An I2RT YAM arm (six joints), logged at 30 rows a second.
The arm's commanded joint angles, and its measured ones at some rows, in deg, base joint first. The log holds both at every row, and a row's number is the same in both.
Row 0, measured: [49.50, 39.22, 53.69, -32.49, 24.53, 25.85]
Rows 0 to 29, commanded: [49.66, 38.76, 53.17, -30.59, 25.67, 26.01]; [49.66, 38.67, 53.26, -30.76, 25.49, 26.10]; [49.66, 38.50, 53.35, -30.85, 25.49, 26.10]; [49.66, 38.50, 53.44, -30.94, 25.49, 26.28]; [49.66, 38.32, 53.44, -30.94, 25.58, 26.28]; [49.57, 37.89, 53.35, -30.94, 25.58, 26.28]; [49.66, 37.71, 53.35, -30.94, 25.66, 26.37]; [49.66, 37.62, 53.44, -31.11, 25.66, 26.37]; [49.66, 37.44, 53.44, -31.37, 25.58, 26.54]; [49.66, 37.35, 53.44, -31.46, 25.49, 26.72]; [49.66, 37.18, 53.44, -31.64, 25.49, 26.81]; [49.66, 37.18, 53.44, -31.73, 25.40, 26.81]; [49.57, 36.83, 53.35, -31.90, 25.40, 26.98]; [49.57, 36.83, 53.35, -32.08, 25.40, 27.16]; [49.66, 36.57, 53.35, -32.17, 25.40, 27.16]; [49.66, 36.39, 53.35, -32.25, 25.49, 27.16]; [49.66, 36.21, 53.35, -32.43, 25.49, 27.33]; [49.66, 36.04, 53.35, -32.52, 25.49, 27.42]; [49.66, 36.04, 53.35, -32.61, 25.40, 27.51]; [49.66, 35.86, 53.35, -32.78, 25.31, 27.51]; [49.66, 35.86, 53.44, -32.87, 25.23, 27.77]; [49.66, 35.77, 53.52, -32.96, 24.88, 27.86]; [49.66, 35.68, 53.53, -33.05, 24.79, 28.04]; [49.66, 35.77, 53.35, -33.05, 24.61, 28.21]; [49.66, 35.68, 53.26, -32.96, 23.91, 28.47]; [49.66, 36.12, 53.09, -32.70, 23.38, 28.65]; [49.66, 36.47, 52.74, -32.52, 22.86, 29.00]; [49.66, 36.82, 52.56, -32.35, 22.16, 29.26]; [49.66, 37.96, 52.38, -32.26, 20.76, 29.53]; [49.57, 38.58, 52.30, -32.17, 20.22, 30.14]
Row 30, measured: [49.50, 36.49, 53.08, -33.21, 23.24, 27.86]
